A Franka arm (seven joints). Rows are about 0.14 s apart.
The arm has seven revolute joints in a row. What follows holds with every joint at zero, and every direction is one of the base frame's. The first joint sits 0.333 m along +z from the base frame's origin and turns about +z. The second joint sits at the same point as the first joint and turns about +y. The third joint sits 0.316 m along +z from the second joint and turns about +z. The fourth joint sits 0.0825 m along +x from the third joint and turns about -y. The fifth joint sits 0.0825 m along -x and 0.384 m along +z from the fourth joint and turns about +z. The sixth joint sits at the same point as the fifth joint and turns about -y. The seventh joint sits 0.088 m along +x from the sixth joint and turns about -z. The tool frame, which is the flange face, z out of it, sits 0.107 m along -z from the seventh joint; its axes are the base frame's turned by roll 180, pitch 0 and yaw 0 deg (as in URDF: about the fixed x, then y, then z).
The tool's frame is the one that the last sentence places.
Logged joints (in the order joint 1, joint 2, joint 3, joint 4, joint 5, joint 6, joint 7), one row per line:
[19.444 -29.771 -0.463 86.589 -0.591 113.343 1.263]
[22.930 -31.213 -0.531 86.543 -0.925 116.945 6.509]
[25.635 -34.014 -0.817 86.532 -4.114 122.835 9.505]
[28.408 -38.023 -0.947 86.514 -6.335 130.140 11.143]
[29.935 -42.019 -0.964 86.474 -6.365 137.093 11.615]
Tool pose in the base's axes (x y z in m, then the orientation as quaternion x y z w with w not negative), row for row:
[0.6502 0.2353 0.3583 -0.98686 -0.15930 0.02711 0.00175]
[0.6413 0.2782 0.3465 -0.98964 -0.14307 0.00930 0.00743]
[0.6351 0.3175 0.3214 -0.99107 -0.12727 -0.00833 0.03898]
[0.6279 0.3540 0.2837 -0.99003 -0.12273 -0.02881 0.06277]
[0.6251 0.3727 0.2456 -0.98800 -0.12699 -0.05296 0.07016]
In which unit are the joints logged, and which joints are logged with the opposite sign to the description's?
The joints are logged in degrees. Opposite sign: joint 2, joint 3, joint 4, joint 5.
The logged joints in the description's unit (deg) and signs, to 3 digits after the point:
[19.444 29.771 0.463 -86.589 0.591 113.343 1.263]
[22.930 31.213 0.531 -86.543 0.925 116.945 6.509]
[25.635 34.014 0.817 -86.532 4.114 122.835 9.505]
[28.408 38.023 0.947 -86.514 6.335 130.140 11.143]
[29.935 42.019 0.964 -86.474 6.365 137.093 11.615]

